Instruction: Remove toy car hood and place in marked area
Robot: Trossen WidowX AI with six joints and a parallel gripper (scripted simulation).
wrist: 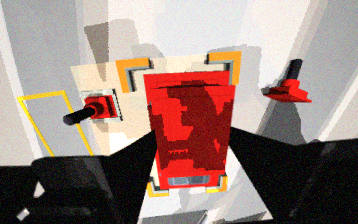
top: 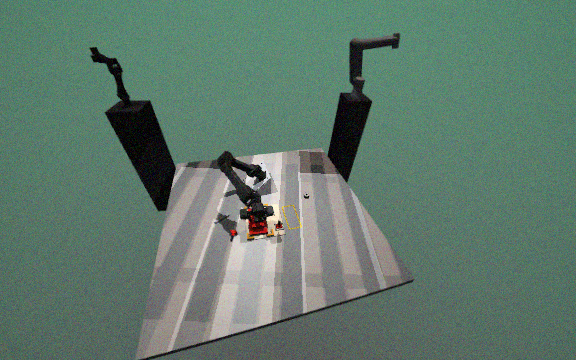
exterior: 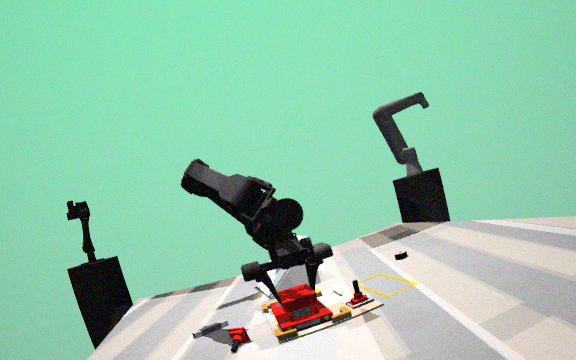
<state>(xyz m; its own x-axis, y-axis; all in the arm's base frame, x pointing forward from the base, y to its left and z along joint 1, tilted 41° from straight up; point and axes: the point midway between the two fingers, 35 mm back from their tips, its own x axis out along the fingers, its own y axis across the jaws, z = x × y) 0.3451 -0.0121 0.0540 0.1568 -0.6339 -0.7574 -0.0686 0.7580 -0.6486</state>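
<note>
Now: gripper tip 10 mm short of the black post, 130 mm to the right of it and 30 mm above it. The rest, counted from my gripper tip: red hood 10 mm above.
</note>
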